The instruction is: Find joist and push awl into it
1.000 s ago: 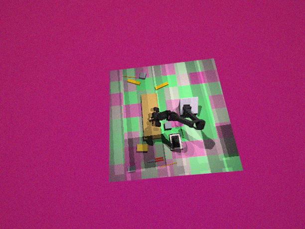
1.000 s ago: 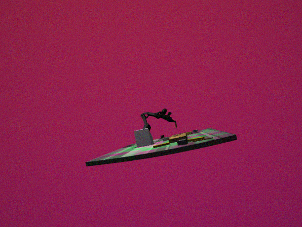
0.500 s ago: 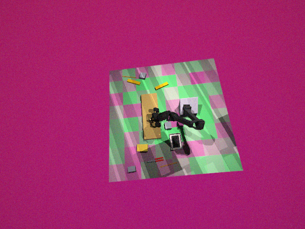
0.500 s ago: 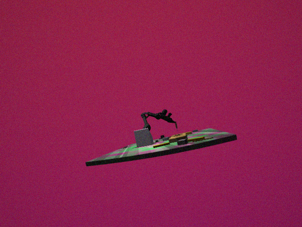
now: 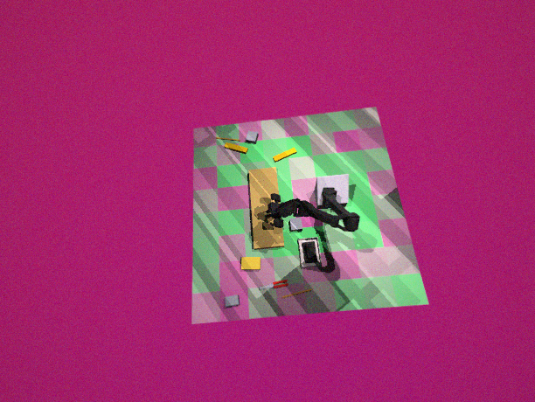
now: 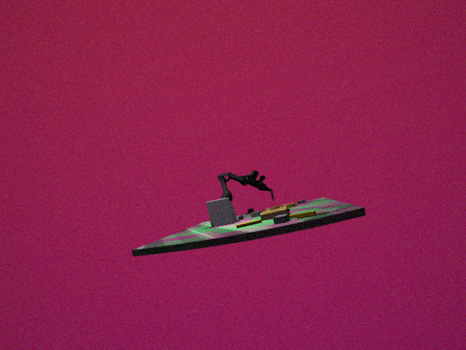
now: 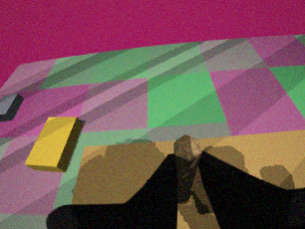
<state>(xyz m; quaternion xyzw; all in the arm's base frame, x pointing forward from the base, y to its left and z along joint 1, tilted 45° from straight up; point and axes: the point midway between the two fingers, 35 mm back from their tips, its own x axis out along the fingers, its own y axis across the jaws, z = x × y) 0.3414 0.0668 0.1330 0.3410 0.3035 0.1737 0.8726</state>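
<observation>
My gripper tip is 60 mm above the awl. The rest, counted from my gripper tip: yellow block 250 mm to the left, 170 mm below, 100 mm ahead; then stud finder 250 mm behind, 170 mm to the left, 130 mm below; then white tray 250 mm behind, 180 mm to the left, 170 mm below.
</observation>
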